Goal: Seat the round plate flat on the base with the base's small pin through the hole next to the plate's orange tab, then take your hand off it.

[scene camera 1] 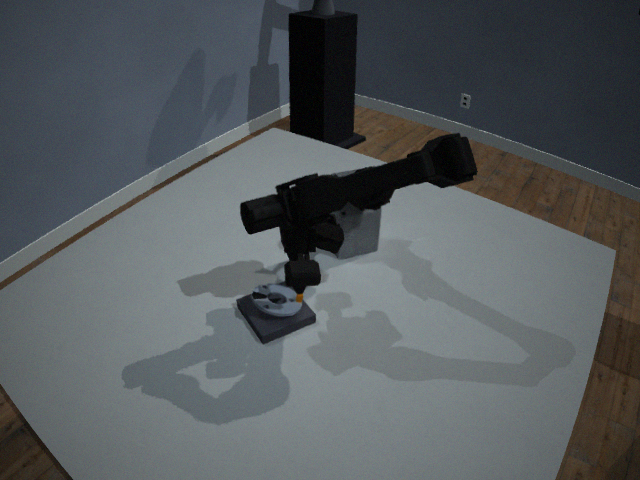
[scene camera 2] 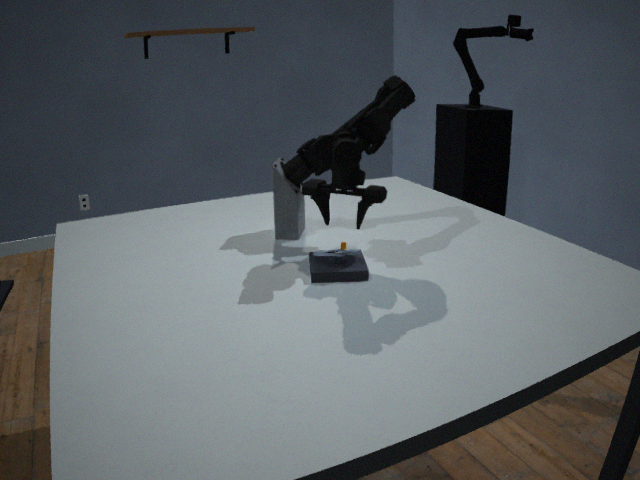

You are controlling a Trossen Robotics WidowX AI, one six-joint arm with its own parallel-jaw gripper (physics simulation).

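Places are measured from the arm's base along level axes (x ahead, y left, z up), in metres.
Where they show: gripper, between the fingertips: (scene camera 2: 342,227); arm's base, origin of its link: (scene camera 2: 289,175).
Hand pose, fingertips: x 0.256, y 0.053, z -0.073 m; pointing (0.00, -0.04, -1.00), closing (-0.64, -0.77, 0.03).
Each offset is from my fingertips to the top centre of the thing. Level surfaces: height alone.
The pale round plate @(0.027 m right, 0.034 m ahead, 0.027 m down) (scene camera 1: 281,308) (scene camera 2: 330,253) lies on the dark square base @(0.028 m right, 0.042 m ahead, 0.046 m down) (scene camera 1: 266,330) (scene camera 2: 339,274). It looks tilted, lower at the orange tab and raised on the side facing scene camera 2. The orange tab @(0.002 m left, 0.001 m back, 0.037 m down) (scene camera 1: 299,298) (scene camera 2: 343,245) stands up at the plate's edge on the arm's side. My gripper (scene camera 1: 299,290) (scene camera 2: 342,226) is open and empty, pointing down. In the scene camera 2 view its fingertips are a little above the tab, one to each side. The small pin and the hole beside the tab cannot be made out.
The arm's grey mount (scene camera 1: 364,237) (scene camera 2: 289,211) stands on the white table @(0.089 m down) (scene camera 1: 413,428) (scene camera 2: 180,372) behind the base. A black pedestal (scene camera 1: 323,77) (scene camera 2: 473,155) stands beyond the table. Arm shadows fall around the base.
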